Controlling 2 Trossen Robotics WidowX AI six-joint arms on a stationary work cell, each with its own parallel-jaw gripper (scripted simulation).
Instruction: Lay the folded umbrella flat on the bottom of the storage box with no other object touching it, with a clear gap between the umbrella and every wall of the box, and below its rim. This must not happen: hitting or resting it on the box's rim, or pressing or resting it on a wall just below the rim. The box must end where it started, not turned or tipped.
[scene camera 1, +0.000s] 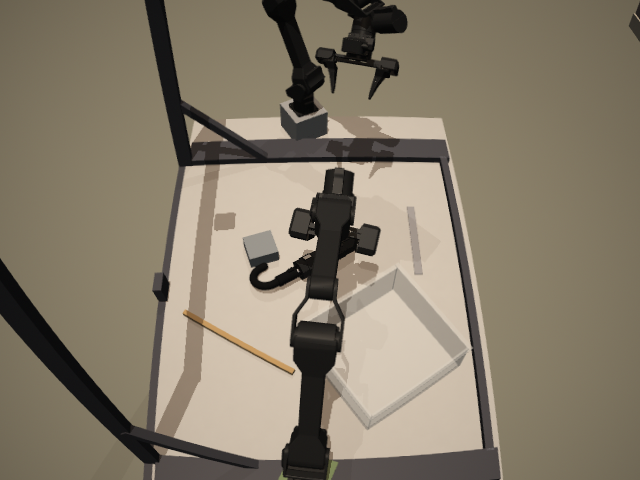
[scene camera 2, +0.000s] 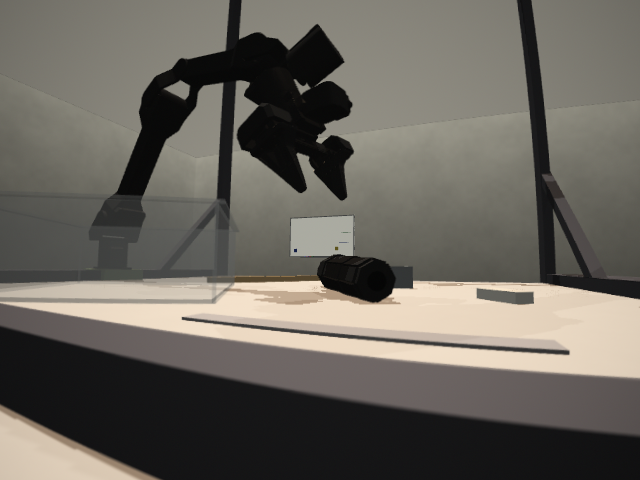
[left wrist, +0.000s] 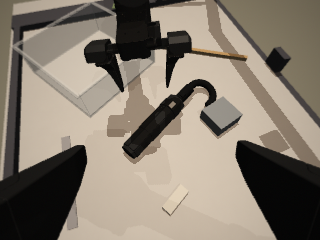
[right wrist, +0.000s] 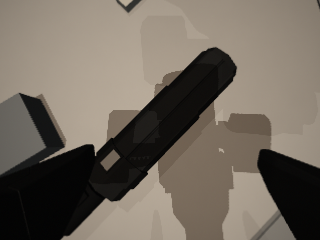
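Note:
The left gripper (scene camera 1: 350, 96) is visible, and the same left gripper can be seen here too (left wrist: 161, 150). As for the right gripper (scene camera 2: 325, 195), it appears again as the right gripper (scene camera 1: 334, 238), as the right gripper (left wrist: 145, 89) and as the right gripper (right wrist: 176, 154). A black umbrella (scene camera 2: 366, 278) is there as well; further views show the black umbrella (scene camera 1: 303, 266), the umbrella (left wrist: 170, 107) and the umbrella (right wrist: 122, 162).

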